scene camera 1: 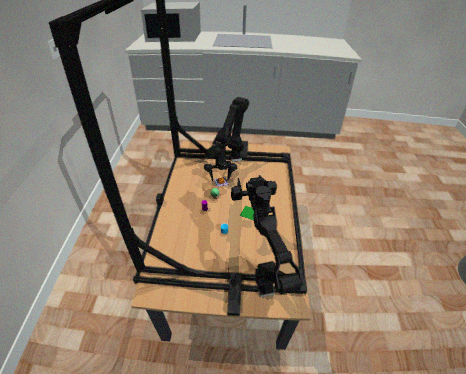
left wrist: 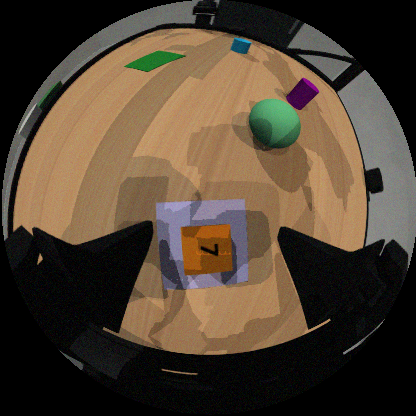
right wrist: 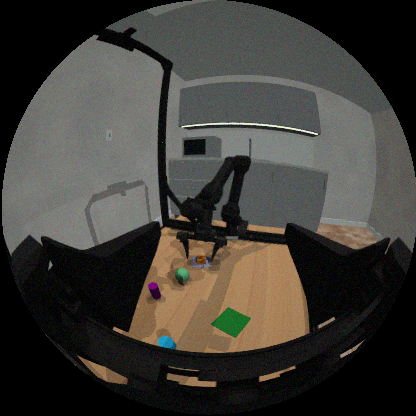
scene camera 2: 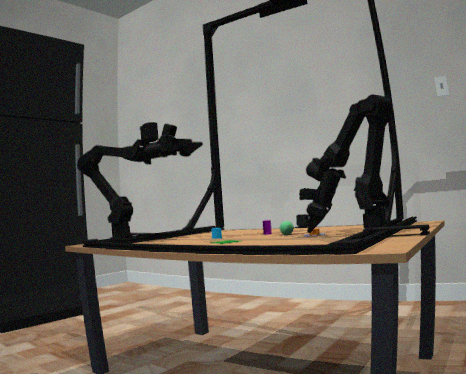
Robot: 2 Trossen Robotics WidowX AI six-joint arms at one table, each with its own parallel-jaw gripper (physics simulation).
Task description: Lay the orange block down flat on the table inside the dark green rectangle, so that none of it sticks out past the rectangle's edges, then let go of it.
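Where they show: left gripper, between the fingertips: (scene camera 1: 220, 181) (left wrist: 217, 231) (right wrist: 198, 259) (scene camera 2: 311, 229); right gripper, between the fingertips: (scene camera 1: 248, 177) (right wrist: 224, 229) (scene camera 2: 197, 142); left arm's base, origin of its link: (scene camera 1: 235, 155) (right wrist: 230, 232) (scene camera 2: 375, 228); right arm's base, origin of its link: (scene camera 1: 265, 287) (left wrist: 201, 23) (scene camera 2: 121, 237).
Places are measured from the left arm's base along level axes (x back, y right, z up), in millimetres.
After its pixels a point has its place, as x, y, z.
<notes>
The orange block (scene camera 1: 221, 180) {-215, 141, 0} (scene camera 2: 315, 232) {-200, 125, -10} (left wrist: 207, 249) {-206, 140, 0} (right wrist: 201, 260) {-220, 137, -3} lies flat on a lilac square, with a black mark on its top. The dark green rectangle (scene camera 1: 247, 213) {-485, 58, -18} (scene camera 2: 225, 242) {-478, 27, -18} (left wrist: 155, 61) {-465, 55, -18} (right wrist: 231, 322) {-487, 46, -18} lies on the table, apart from the block; my right arm covers part of it in scene camera 1. My left gripper (left wrist: 217, 231) {-218, 147, -2} (right wrist: 198, 259) {-218, 147, -2} is open, low over the block, with a finger on either side and gaps between them and the block. My right gripper is open and empty, high above the table.
A green ball (scene camera 1: 215, 192) {-328, 199, 21} (scene camera 2: 286, 228) {-307, 175, 6} (left wrist: 274, 123) {-295, 187, 20} (right wrist: 182, 274) {-327, 192, 22} is near the lilac square (left wrist: 170, 210) {-232, 115, -18}. A purple cylinder (scene camera 1: 204, 205) {-413, 275, 22} (scene camera 2: 267, 227) {-394, 258, 7} (left wrist: 303, 93) {-387, 264, 14} (right wrist: 154, 290) {-412, 264, 24} stands beyond it. A blue cylinder (scene camera 1: 224, 228) {-586, 206, 18} (scene camera 2: 216, 233) {-567, 186, 0} (left wrist: 241, 46) {-554, 202, 1} (right wrist: 166, 342) {-574, 200, 17} stands farther off. A black frame (scene camera 1: 95, 145) {-724, 625, 670} borders the table.
</notes>
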